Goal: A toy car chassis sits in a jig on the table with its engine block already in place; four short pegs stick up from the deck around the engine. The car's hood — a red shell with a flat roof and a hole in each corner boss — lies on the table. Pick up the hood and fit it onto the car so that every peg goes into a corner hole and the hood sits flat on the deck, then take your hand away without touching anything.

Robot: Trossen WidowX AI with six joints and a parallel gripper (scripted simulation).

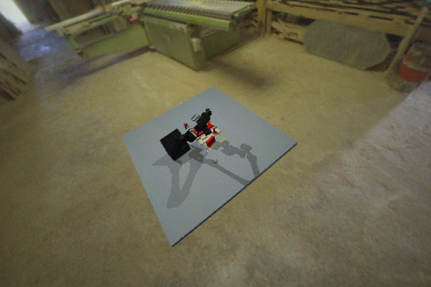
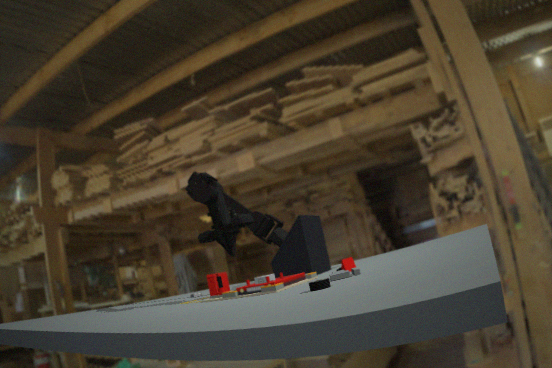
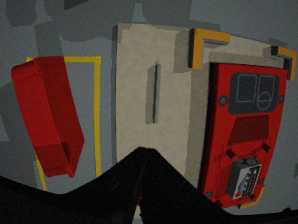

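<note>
My gripper tip is 7 cm to the left of the red hood and 8 cm above it. Round my gripper tip: white piece (9 cm behind, 25 cm to the right, 11 cm below); then black wheel (27 cm ahead, 36 cm to the left, 10 cm below).
</note>
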